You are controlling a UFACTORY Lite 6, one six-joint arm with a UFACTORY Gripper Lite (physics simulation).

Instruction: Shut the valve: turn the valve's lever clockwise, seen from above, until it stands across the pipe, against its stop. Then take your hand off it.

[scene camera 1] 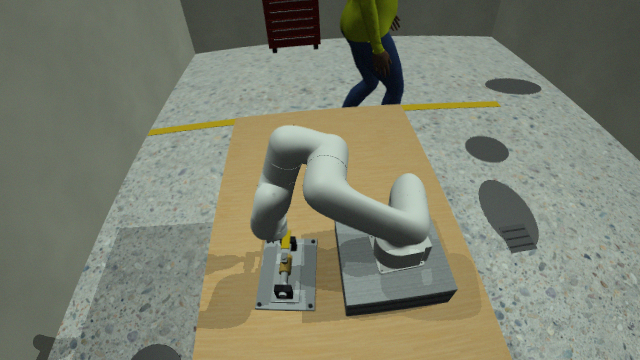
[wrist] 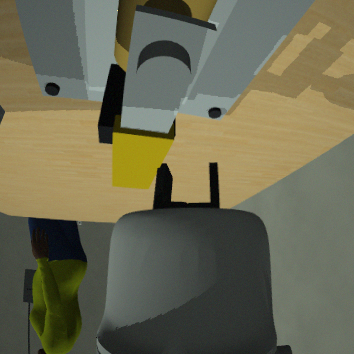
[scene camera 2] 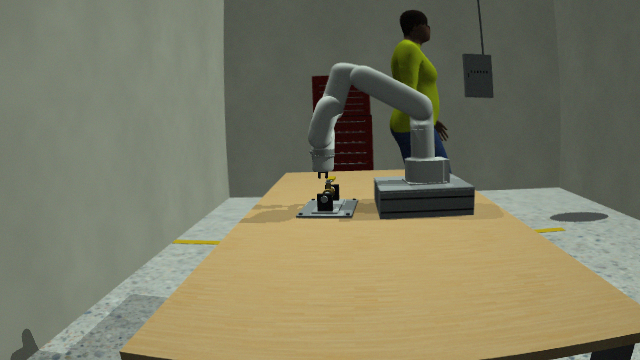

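Note:
The valve's yellow-ended lever (scene camera 1: 286, 241) (scene camera 2: 331, 178) (wrist: 140, 160) points away from scene camera 1, roughly along the pipe. The brass valve body (scene camera 1: 285, 265) (wrist: 124, 35) sits below it, over the grey base plate (scene camera 1: 311, 270) (scene camera 2: 305, 212) (wrist: 45, 50). My gripper (scene camera 2: 323, 175) (wrist: 187, 183) is open and empty, beside the lever's yellow end. In the wrist view its left finger is very close to the yellow edge; I cannot tell whether they touch. In scene camera 1 the fingers are mostly hidden by the arm's head.
Black pipe brackets (scene camera 1: 283, 291) (scene camera 2: 325, 202) (wrist: 111, 105) stand on the plate. The arm's grey pedestal (scene camera 1: 400, 295) (scene camera 2: 425, 205) is right of the plate on the wooden table (scene camera 1: 350, 340) (scene camera 2: 375, 280). A person in a yellow-green top (scene camera 1: 369, 20) (scene camera 2: 415, 75) (wrist: 57, 300) is behind the table, near a red cabinet (scene camera 1: 292, 22) (scene camera 2: 354, 145).

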